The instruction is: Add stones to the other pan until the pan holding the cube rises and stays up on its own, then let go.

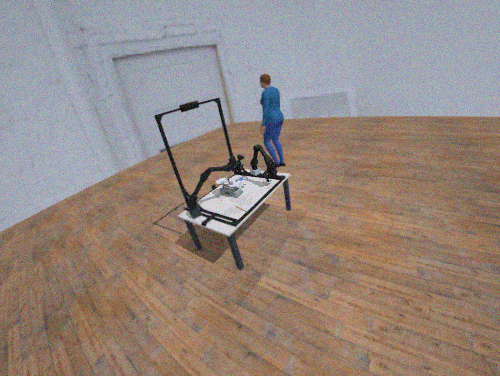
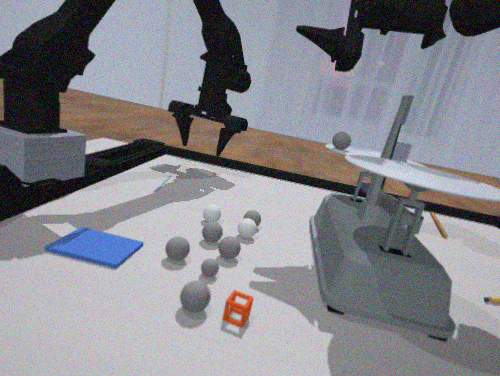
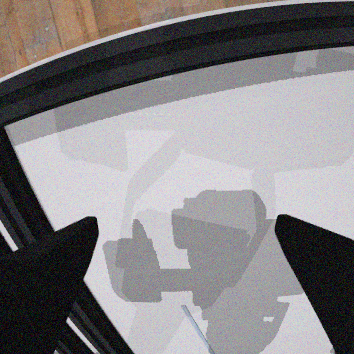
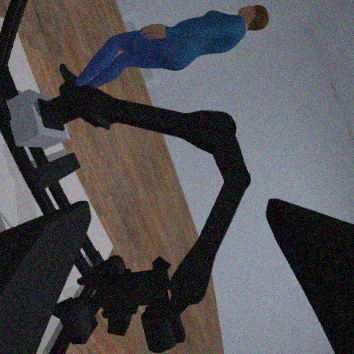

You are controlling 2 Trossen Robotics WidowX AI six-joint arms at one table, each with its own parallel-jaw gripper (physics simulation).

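Where they show: left gripper, fingertip midpoint: (image 1: pixel 271 180) (image 2: pixel 200 151) (image 3: pixel 188 224) (image 4: pixel 64 294); right gripper, fingertip midpoint: (image 1: pixel 243 160) (image 4: pixel 179 208); left arm's base at its link origin: (image 1: pixel 255 168) (image 2: pixel 31 128) (image 4: pixel 50 115); right arm's base at its link origin: (image 1: pixel 193 208).
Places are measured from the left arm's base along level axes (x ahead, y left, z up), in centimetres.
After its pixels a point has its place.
A grey balance (image 2: pixel 380 280) @[x 51.0, y -2.2, z -4.1 cm] (image 1: pixel 231 191) @[x 52.4, y 17.3, z -2.7 cm] has two white pans. The nearer, larger-looking pan (image 2: pixel 450 182) @[x 54.2, y 0.0, z 6.8 cm] spreads to the right; a grey stone (image 2: pixel 341 140) @[x 42.0, y 16.2, z 7.1 cm] sits at the left edge of the farther one. A small grey cube (image 2: pixel 401 151) @[x 50.3, y 16.1, z 7.5 cm] shows behind the pointer; which pan bears it I cannot tell. Several grey stones (image 2: pixel 229 247) @[x 34.1, y -1.5, z -6.8 cm] and two white stones (image 2: pixel 247 228) @[x 33.5, y 6.1, z -6.9 cm] (image 2: pixel 212 213) @[x 27.3, y 7.2, z -6.9 cm] lie left of the balance. My left gripper (image 2: pixel 202 150) @[x 8.4, y 36.7, z -4.5 cm] (image 3: pixel 188 224) @[x 8.4, y 36.7, z -4.5 cm] is open and empty above the table's far side. My right gripper (image 2: pixel 362 38) (image 4: pixel 179 208) @[x 29.7, y 21.4, z 26.4 cm] is open and empty, high above the balance.
An orange open-frame cube (image 2: pixel 226 308) @[x 38.6, y -11.5, z -7.5 cm] lies near the front stones. A blue square pad (image 2: pixel 94 247) @[x 21.3, y -9.4, z -8.3 cm] lies at the left. Yellow sticks (image 2: pixel 438 225) @[x 63.3, y 44.1, z -8.3 cm] (image 2: pixel 492 300) @[x 65.5, y 13.0, z -8.3 cm] lie beyond and right of the balance. A thin blue-grey stick (image 3: pixel 197 327) @[x 10.4, y 20.3, z -8.6 cm] lies below the left gripper. A person (image 1: pixel 271 110) (image 4: pixel 200 42) stands behind the table.
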